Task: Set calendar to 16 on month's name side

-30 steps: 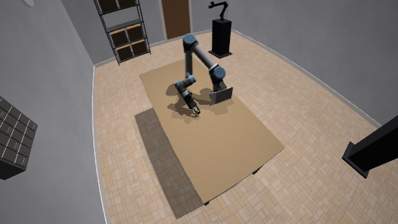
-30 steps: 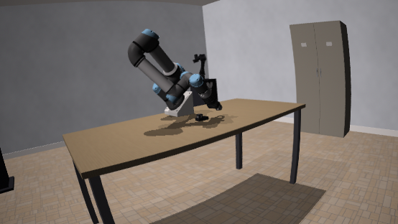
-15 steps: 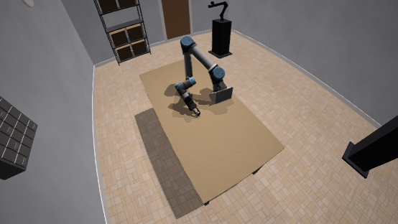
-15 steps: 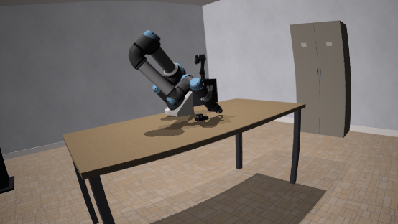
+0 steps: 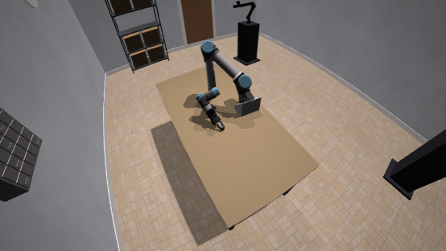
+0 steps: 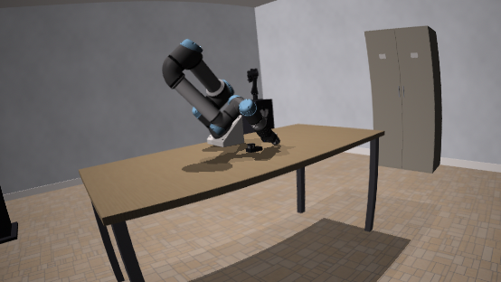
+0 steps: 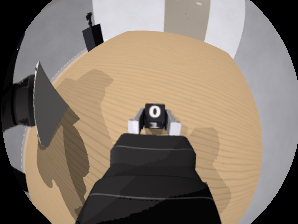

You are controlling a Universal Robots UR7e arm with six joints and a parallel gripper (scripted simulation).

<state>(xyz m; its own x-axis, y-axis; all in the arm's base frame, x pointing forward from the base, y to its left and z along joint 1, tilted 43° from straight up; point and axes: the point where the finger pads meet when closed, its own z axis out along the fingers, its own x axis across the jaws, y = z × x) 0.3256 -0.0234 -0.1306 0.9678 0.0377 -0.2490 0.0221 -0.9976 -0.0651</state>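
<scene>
The black date cube lies 1 cm to the left of my hand and 1 cm below it. The rest, counted from my hand: dark calendar tray: 2 cm behind, 15 cm to the right, 2 cm below.
</scene>
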